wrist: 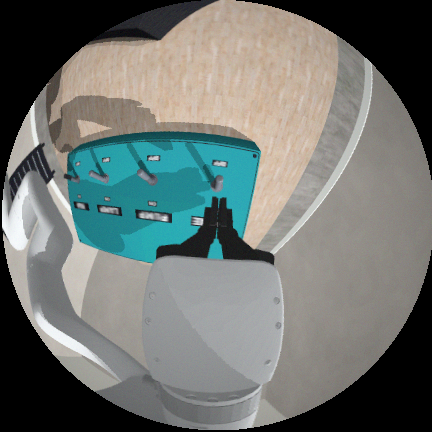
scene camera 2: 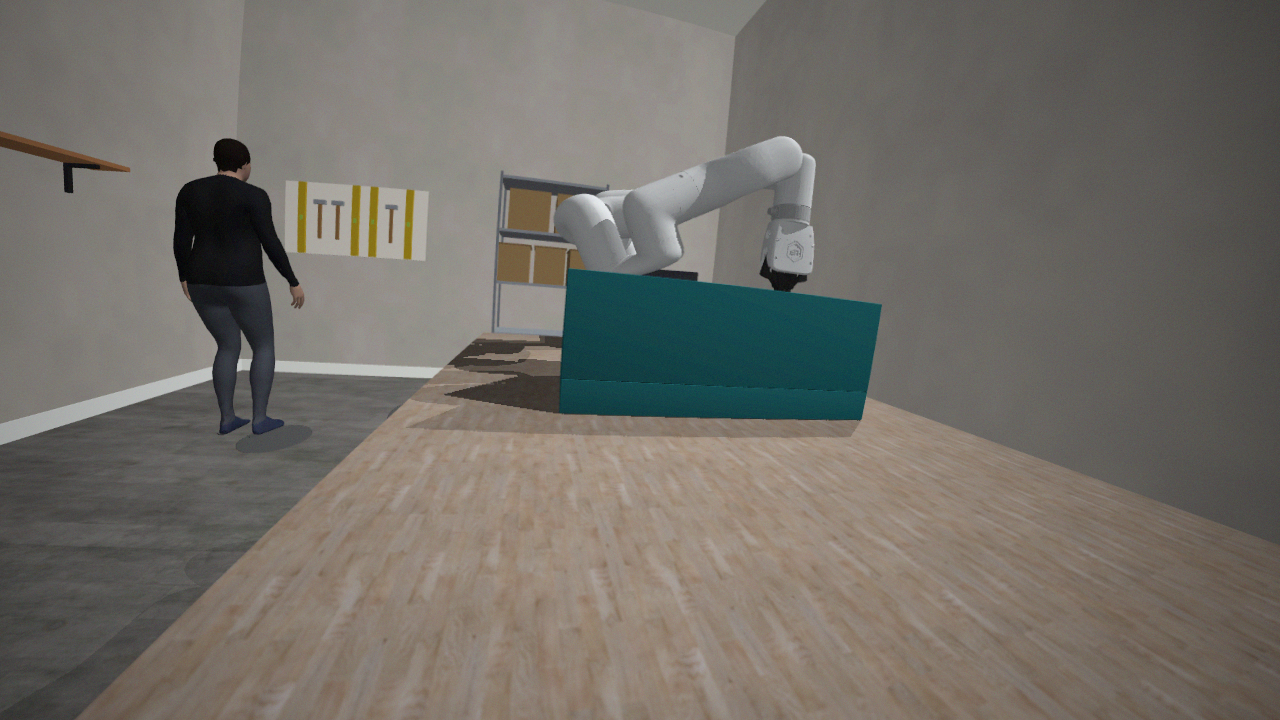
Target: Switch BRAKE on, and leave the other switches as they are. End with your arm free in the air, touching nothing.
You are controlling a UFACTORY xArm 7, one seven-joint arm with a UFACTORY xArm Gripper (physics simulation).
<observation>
I see my gripper [wrist: 217,205] and a teal switch panel [scene camera 2: 634,345].
The teal switch panel also shows in the wrist view [wrist: 125,215].
</observation>
